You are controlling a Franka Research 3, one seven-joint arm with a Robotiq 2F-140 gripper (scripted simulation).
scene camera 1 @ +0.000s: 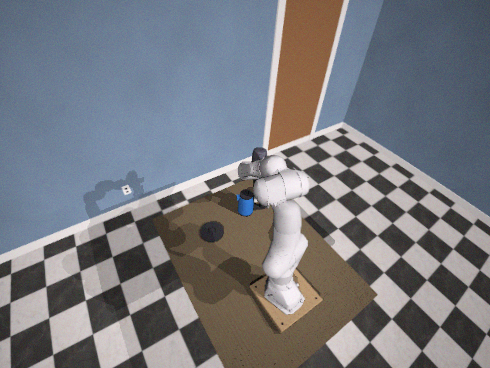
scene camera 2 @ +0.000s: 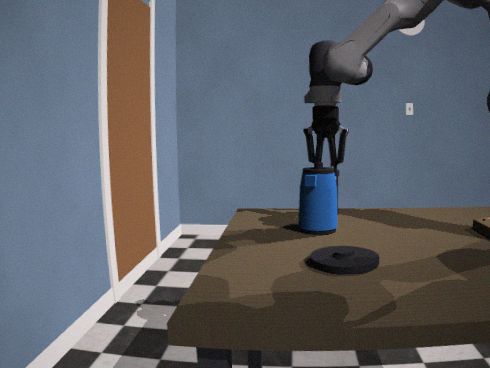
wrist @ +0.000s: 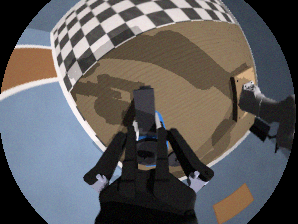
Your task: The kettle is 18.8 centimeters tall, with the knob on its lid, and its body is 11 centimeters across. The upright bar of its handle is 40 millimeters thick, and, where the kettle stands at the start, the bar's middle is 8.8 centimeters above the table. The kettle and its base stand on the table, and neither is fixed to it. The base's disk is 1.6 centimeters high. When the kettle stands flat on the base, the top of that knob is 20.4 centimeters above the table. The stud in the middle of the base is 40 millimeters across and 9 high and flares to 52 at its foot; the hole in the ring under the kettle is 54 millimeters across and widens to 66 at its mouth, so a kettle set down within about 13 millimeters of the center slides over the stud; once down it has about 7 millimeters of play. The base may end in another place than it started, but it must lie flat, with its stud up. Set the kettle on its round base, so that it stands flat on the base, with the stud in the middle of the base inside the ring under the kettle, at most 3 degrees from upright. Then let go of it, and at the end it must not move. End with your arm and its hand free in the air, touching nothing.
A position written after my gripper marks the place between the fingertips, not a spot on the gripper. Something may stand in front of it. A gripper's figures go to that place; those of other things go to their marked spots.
Labels:
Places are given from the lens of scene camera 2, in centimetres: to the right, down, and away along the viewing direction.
my gripper (scene camera 2: 325, 187): 23, 1, 119
blue kettle (scene camera 2: 318, 206): 19, 6, 109
round black base (scene camera 2: 348, 259): 22, 16, 84
The marked spots on the blue kettle and the round black base are 27 cm apart.

